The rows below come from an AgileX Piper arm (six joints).
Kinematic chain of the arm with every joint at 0, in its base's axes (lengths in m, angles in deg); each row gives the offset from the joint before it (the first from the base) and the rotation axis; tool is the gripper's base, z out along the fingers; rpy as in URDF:
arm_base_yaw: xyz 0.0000 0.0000 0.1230 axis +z
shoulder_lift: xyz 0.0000 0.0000 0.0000 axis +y
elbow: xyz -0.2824 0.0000 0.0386 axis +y
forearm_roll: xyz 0.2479 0.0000 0.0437 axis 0.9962 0 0.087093
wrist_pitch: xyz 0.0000 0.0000 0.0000 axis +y
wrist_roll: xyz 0.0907 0.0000 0.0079 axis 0.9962 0 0.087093
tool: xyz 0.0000 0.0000 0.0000 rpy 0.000 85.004 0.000
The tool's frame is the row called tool.
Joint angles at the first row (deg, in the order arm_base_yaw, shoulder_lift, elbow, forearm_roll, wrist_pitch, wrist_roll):
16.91 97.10 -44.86 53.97 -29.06 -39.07
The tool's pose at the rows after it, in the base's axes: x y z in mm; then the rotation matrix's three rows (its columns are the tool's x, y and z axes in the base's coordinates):
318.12 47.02 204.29; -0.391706 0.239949 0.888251; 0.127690 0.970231 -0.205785; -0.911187 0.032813 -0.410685
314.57 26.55 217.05; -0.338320 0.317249 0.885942; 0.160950 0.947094 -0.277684; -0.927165 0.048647 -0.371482
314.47 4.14 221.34; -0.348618 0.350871 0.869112; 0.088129 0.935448 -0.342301; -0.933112 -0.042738 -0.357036
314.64 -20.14 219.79; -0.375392 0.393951 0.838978; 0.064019 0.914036 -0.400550; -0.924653 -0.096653 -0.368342
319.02 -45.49 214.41; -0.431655 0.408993 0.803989; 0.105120 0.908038 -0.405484; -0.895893 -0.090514 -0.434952
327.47 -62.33 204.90; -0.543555 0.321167 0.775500; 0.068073 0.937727 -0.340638; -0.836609 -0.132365 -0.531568
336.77 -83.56 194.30; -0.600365 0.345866 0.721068; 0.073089 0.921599 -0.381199; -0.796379 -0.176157 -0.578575
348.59 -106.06 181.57; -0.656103 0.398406 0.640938; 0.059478 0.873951 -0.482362; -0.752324 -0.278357 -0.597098
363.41 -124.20 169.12; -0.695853 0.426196 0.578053; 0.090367 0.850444 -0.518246; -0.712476 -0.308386 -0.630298
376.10 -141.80 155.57; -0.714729 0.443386 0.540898; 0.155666 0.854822 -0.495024; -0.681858 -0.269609 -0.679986
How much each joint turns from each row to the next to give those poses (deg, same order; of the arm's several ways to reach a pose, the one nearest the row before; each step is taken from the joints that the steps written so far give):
-1.42 -4.17 1.79 3.85 -1.91 0.00
-3.00 -2.52 0.44 1.54 -1.56 -0.78
-3.96 -0.71 0.00 0.00 -0.37 -5.91
-4.61 0.23 -0.12 0.00 0.82 -3.51
-5.92 1.21 -1.66 0.42 6.20 -2.23
-4.96 2.41 -2.80 1.00 9.63 -8.17
-3.26 3.76 -3.19 9.47 1.02 -11.96
-1.87 5.06 -4.07 9.99 -4.79 -12.82
-1.83 5.05 -5.12 9.13 -1.32 -9.79
-2.57 4.47 -4.82 10.58 2.31 -9.52

